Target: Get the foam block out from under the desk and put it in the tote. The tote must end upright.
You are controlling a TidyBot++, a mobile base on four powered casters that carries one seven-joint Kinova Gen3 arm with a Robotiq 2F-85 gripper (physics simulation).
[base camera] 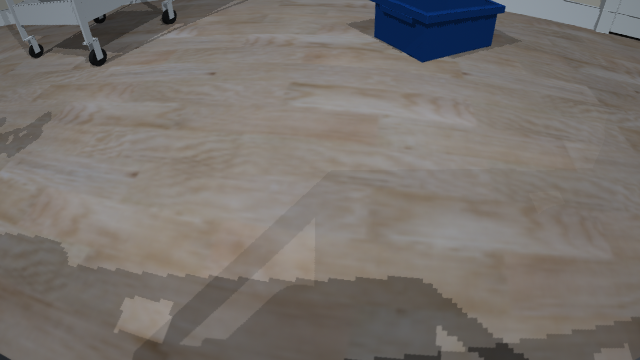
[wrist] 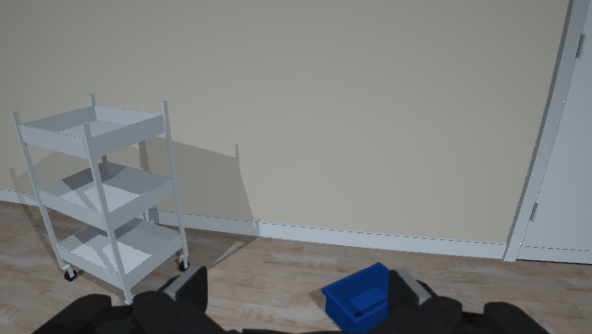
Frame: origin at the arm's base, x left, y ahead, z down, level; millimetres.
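Seen in the pictures: gripper, fingertip midpoint: (wrist: 297, 289).
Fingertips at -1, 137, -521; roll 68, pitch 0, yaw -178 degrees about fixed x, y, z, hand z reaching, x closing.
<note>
A point is followed by its place in that frame, as x, y, z.
The blue tote (base camera: 435, 40) @(-249, 861, 347) (wrist: 350, 310) @(-230, 992, 394) stands upright on the floor. In the base camera view it is at the top, right of the middle; in the wrist view it is low, right of the middle, partly behind the right finger. The part of its inside that shows holds no foam block. My gripper (wrist: 297, 289) @(-1, 137, -521) is open, with nothing between its fingers, and is apart from the tote. The foam block and the desk do not show in either view.
A white three-tier cart (base camera: 85, 22) @(613, 937, 262) (wrist: 96, 175) @(616, 931, -216) on black casters stands to the left of the tote, near the wall (wrist: 350, 125) @(-250, 1449, -231). A white door (wrist: 565, 200) @(-1253, 1250, 44) with its frame is at the right. Shadows lie across the near floor (base camera: 250, 150) @(110, 538, 396).
</note>
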